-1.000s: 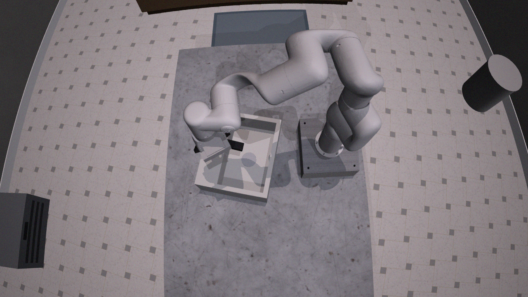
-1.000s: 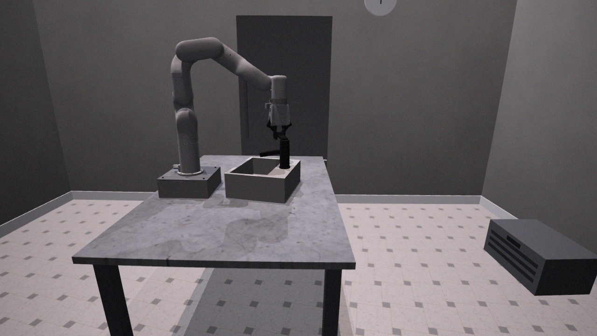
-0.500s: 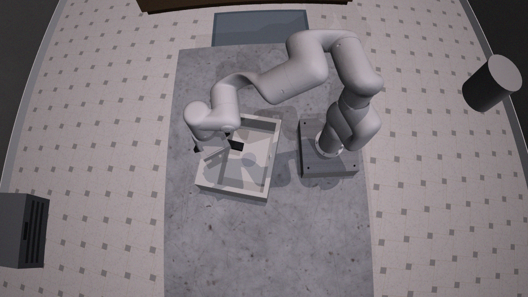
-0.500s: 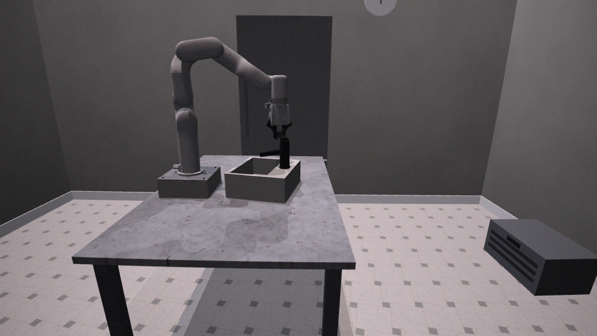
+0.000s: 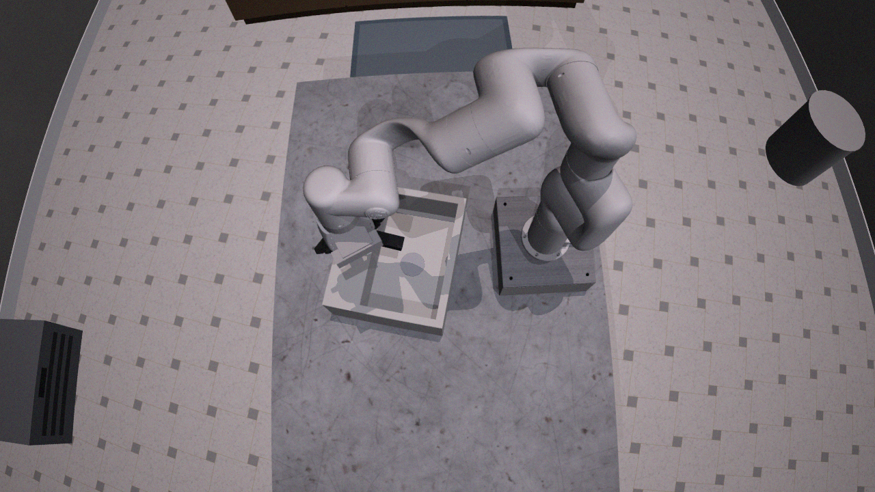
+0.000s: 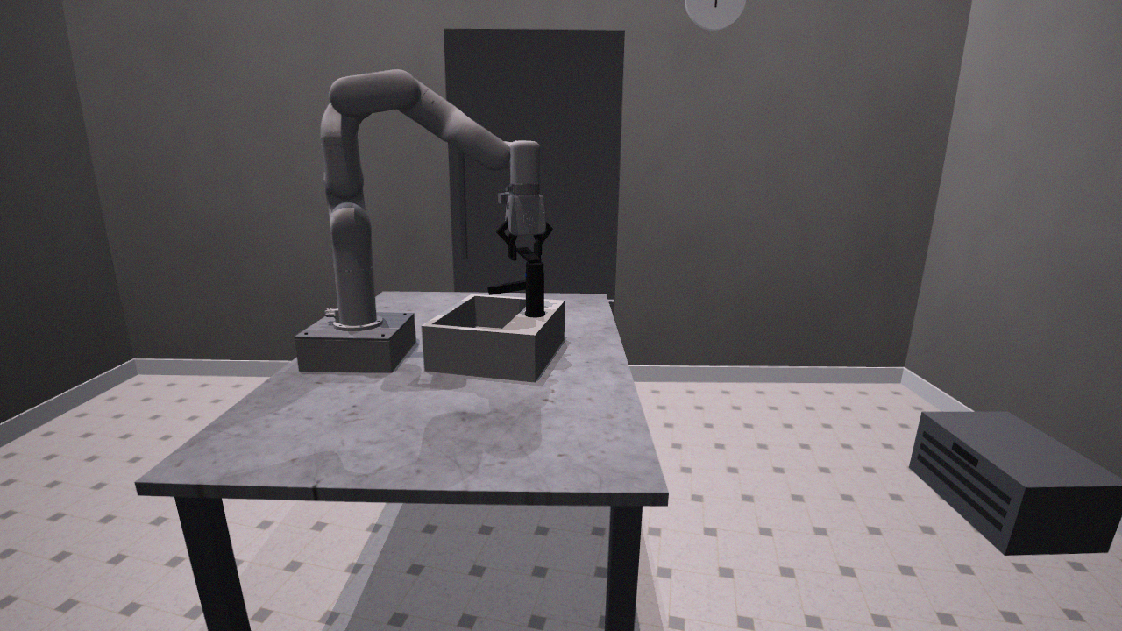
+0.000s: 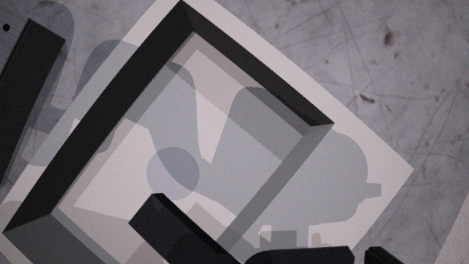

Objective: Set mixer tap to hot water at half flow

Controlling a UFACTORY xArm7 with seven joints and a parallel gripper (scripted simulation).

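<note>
The lever is 20 mm to the right of my hand and 10 mm ahead of it. The rest, counted from my hand: black mixer tap: 50 mm below, 40 mm to the right, 10 mm ahead; grey sink block: 240 mm below, 90 mm behind, 30 mm to the right.
</note>
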